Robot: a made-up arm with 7 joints. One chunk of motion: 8 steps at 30 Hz.
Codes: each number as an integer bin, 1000 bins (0 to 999) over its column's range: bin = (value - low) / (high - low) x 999, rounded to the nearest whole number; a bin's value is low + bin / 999 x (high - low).
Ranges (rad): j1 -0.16..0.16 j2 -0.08..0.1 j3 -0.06..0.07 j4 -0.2..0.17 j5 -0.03..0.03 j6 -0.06..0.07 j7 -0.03..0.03
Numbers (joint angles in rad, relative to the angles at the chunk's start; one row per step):
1: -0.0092 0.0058 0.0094 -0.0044 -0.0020 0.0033 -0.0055
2: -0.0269 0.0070 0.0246 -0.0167 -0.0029 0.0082 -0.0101
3: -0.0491 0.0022 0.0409 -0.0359 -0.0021 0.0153 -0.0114
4: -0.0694 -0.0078 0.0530 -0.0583 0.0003 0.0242 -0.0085
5: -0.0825 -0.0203 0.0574 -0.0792 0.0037 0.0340 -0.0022
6: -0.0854 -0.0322 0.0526 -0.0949 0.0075 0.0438 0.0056
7: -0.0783 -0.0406 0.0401 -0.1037 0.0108 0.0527 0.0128
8: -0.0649 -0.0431 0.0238 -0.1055 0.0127 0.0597 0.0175
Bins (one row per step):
1: 471 476 533 528 466 486 408
2: 416 483 650 495 451 524 331
3: 346 456 775 443 465 579 310
4: 283 401 868 383 504 647 358
5: 242 331 902 326 561 722 463
6: 233 265 865 284 624 798 593
7: 255 219 769 260 679 866 713
8: 297 205 644 255 711 920 791

